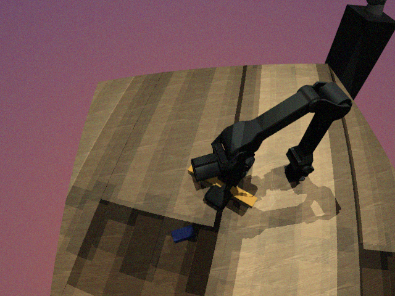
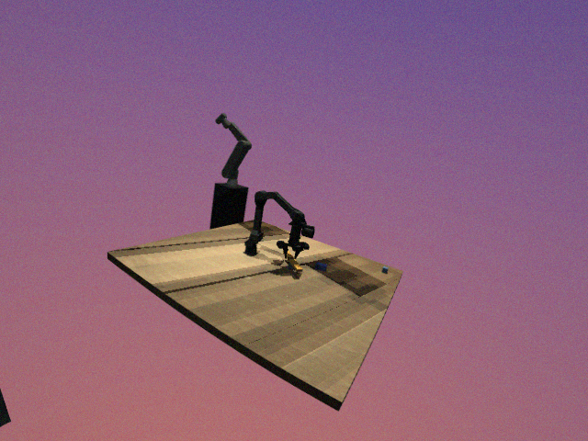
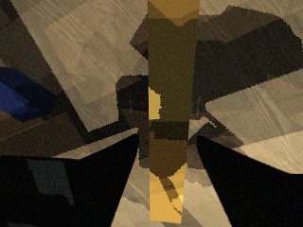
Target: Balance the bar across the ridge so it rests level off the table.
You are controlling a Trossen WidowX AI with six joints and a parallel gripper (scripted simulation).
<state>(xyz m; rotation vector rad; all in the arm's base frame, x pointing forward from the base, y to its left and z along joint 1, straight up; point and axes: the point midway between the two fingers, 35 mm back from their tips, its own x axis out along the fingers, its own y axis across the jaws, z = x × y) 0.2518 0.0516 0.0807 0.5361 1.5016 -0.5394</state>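
Now: the bar 20 mm ahead of my gripper tip and 20 mm to the right of it. From my gripper tip the other things lie so: small blue cube 490 mm ahead, 450 mm to the left, 30 mm below; blue oblong block 150 mm ahead, 120 mm to the left, 30 mm below.
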